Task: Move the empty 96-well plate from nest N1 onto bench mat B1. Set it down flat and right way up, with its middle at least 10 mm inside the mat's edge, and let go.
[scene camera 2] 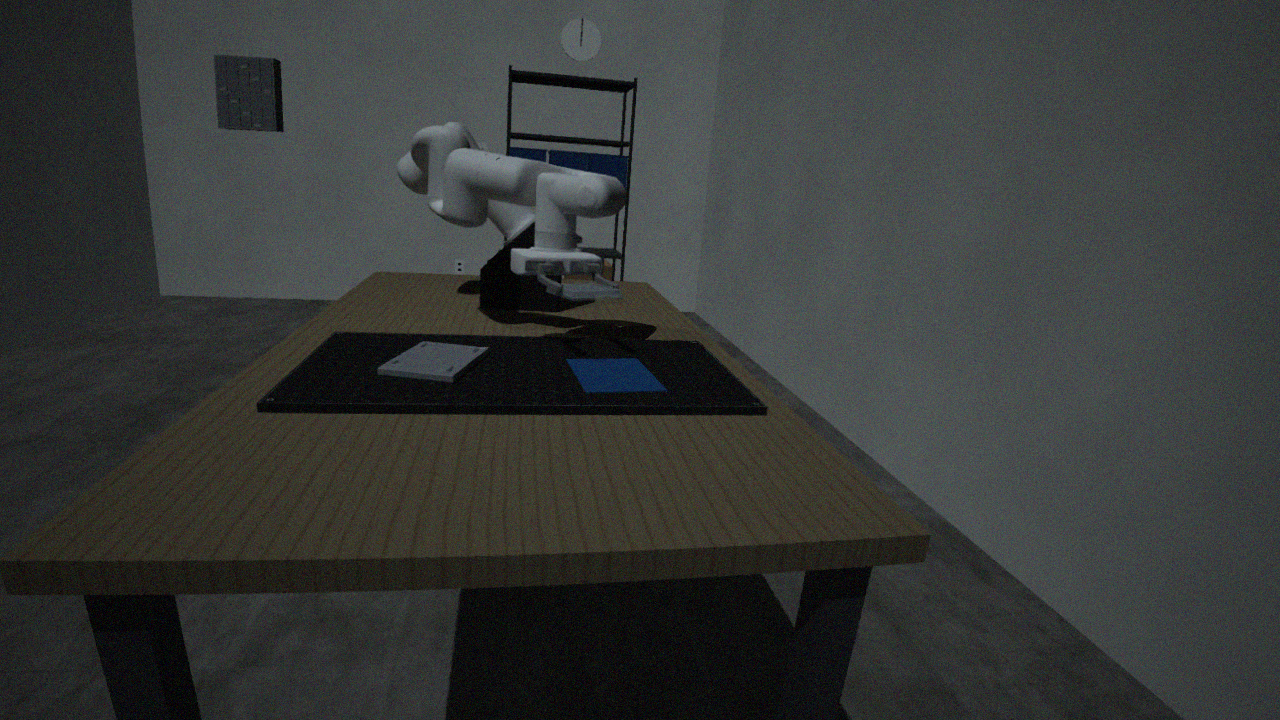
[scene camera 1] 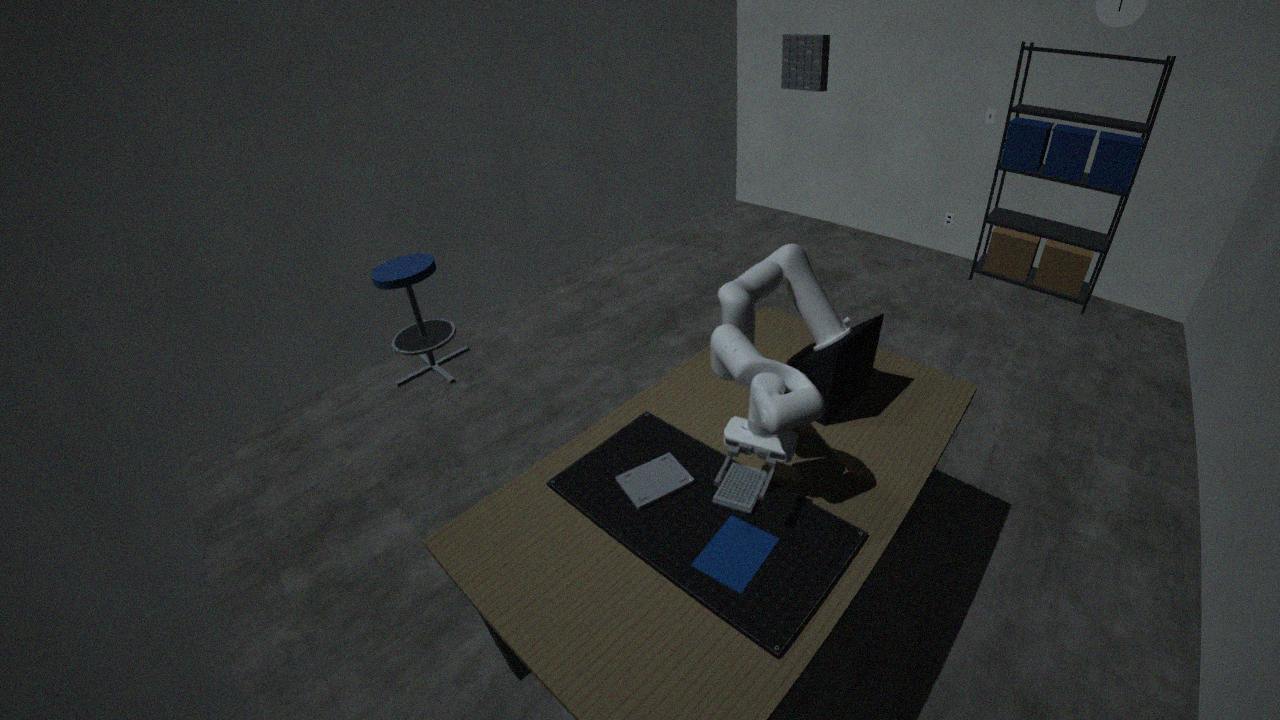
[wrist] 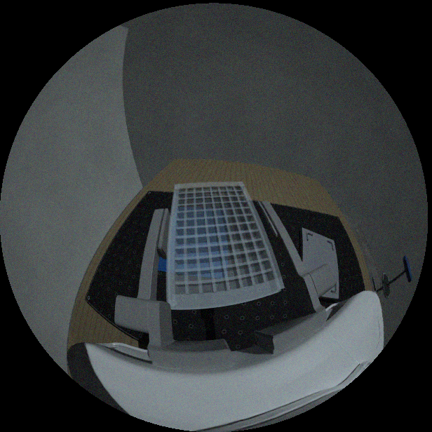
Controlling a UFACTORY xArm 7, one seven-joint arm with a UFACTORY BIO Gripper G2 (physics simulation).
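Places are measured from the arm's base along level axes (x back, y up, z left), in centimetres.
Pixels of known places: hand, its tool point: (scene camera 2: 583, 288) (scene camera 1: 741, 484); arm's base, origin of its link: (scene camera 2: 524, 230) (scene camera 1: 833, 340).
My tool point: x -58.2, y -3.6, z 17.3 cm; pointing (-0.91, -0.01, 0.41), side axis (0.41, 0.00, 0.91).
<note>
Ahead of a thing's pixels: the offset from my tool point to its top centre. Level surfaces: height alone.
The clear 96-well plate @[dy +0.9, dx -0.2, dz +0.1 cm] (scene camera 1: 740, 488) (scene camera 2: 590, 291) (wrist: 220, 245) is in the air, wells up and about level, above the black board. My gripper (scene camera 1: 742, 482) (scene camera 2: 588, 287) (wrist: 215, 227) is shut on its two long sides. The blue square mat B1 @[dy -12.5 cm] (scene camera 1: 735, 553) (scene camera 2: 617, 376) (wrist: 162, 264) lies flat on the board, nearer the board's front right corner in the scene camera 2 view. In the wrist view much of the mat shows through the plate. The pale grey slab with corner marks, seemingly nest N1 @[dy -11.2, dx -6.3, dz -22.8 cm] (scene camera 1: 654, 480) (scene camera 2: 434, 360) (wrist: 318, 250), lies apart from the mat and carries no plate.
The black board @[dy -12.7 cm] (scene camera 1: 644, 532) (scene camera 2: 519, 386) (wrist: 115, 270) lies on the wooden table @[dy -14.0 cm] (scene camera 1: 537, 555) (scene camera 2: 501, 483). A dark upright panel (scene camera 1: 845, 371) stands beside the arm's base. A blue-topped stool (scene camera 1: 403, 271) (wrist: 407, 269) and a shelf rack (scene camera 1: 1047, 227) (scene camera 2: 572, 81) stand away from the table.
</note>
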